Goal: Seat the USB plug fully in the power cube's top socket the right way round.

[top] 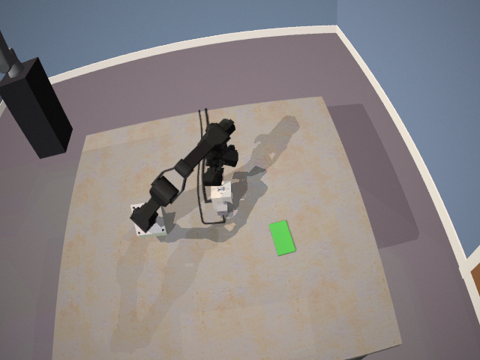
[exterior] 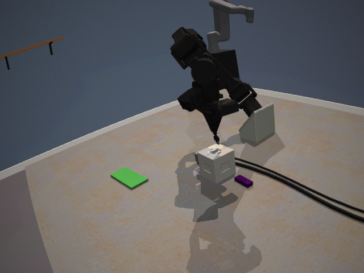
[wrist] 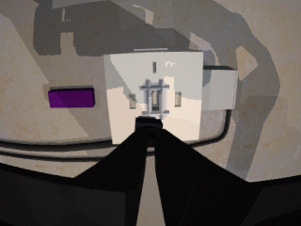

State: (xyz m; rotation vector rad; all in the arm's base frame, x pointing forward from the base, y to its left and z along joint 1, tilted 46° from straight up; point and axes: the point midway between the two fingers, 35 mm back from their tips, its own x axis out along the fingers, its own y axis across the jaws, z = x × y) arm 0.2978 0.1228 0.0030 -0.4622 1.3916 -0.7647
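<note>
My gripper tip is now 2 cm above the usb plug. From my gripper tip the other things lie so: purple block: 13 cm below, 9 cm to the left, 1 cm behind; socket: 7 cm below, 1 cm to the right; flat green pad: 22 cm to the right, 20 cm ahead, 13 cm below.
</note>
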